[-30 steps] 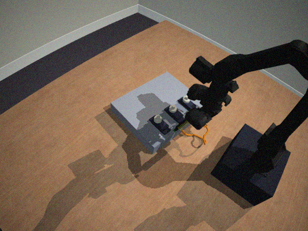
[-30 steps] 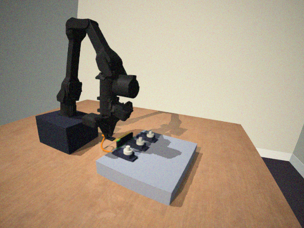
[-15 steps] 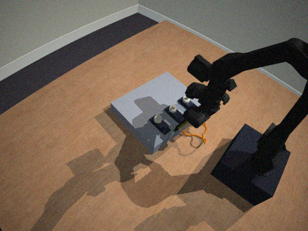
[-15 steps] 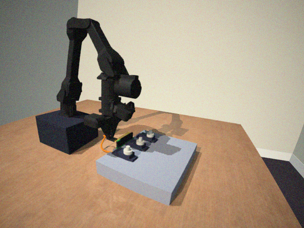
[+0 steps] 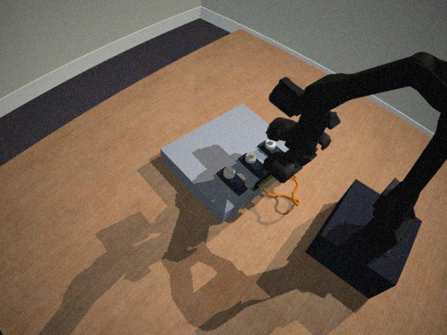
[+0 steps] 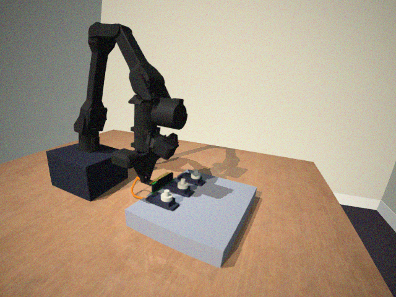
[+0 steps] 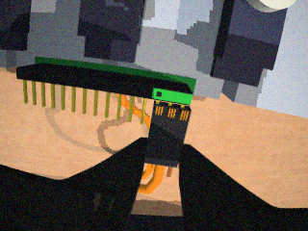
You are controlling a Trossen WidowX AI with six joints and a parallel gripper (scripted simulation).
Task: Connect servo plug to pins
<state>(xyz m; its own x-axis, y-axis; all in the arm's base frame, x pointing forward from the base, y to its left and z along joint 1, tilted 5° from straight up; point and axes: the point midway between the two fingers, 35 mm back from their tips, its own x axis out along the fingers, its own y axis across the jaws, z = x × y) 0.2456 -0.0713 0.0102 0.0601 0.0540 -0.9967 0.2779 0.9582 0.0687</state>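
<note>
Right now the green mark is 3 cm ahead of my gripper tip and 1 cm to the right of it. Also, from my gripper tip: pin strip 4 cm ahead, 3 cm to the left, 1 cm below; then grey holder block 19 cm ahead, 5 cm below, 2 cm to the right.
</note>
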